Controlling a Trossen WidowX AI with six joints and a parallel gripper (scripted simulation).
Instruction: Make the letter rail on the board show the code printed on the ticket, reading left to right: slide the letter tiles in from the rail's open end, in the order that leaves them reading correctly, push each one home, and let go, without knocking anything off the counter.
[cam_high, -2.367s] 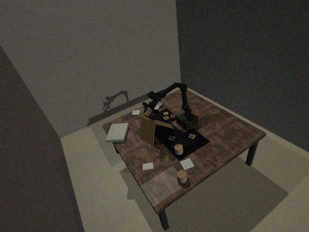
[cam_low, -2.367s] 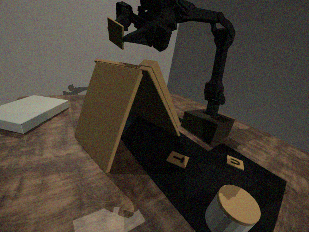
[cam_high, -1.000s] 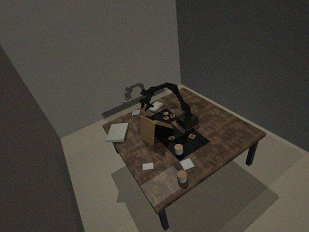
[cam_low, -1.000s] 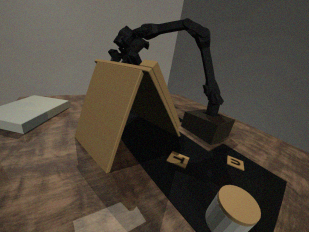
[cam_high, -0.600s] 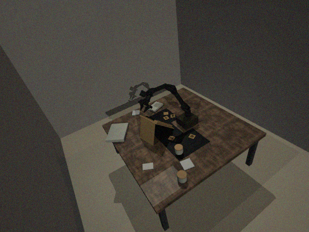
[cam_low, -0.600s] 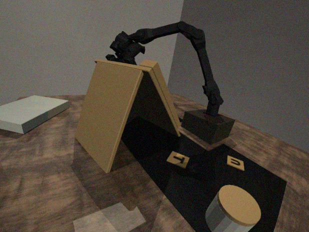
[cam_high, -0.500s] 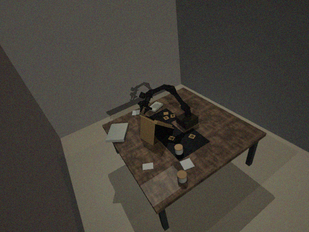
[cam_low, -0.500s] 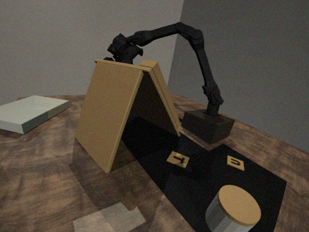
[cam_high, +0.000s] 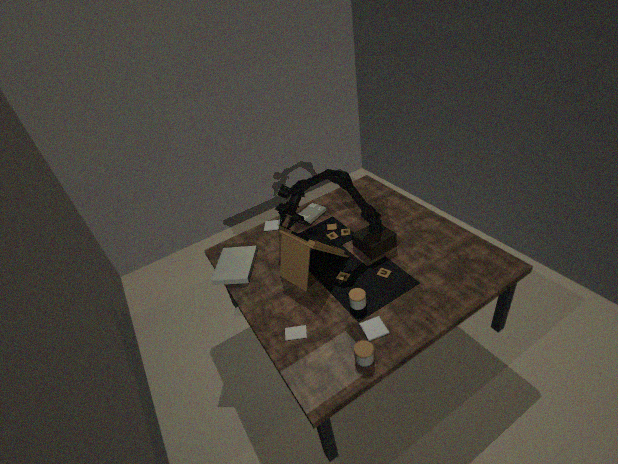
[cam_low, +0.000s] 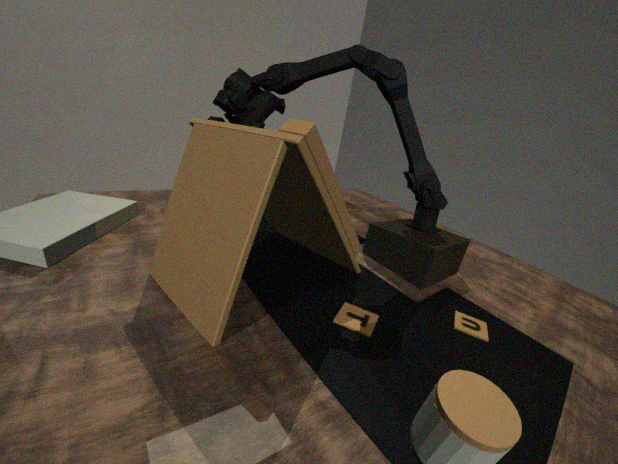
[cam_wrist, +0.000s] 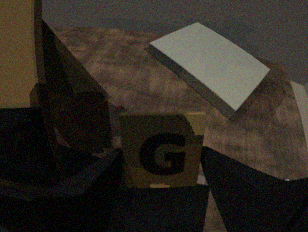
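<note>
Now: gripper tip 10 cm past the white ticket, 15 cm to the right of it and 8 cm above it. From my gripper tip the other things lie so: tan tile marked g (right at my gripper tip); then white box (31 cm ahead, 9 cm to the right, 15 cm below); then black mat (21 cm behind, 30 cm to the left, 17 cm below).
</note>
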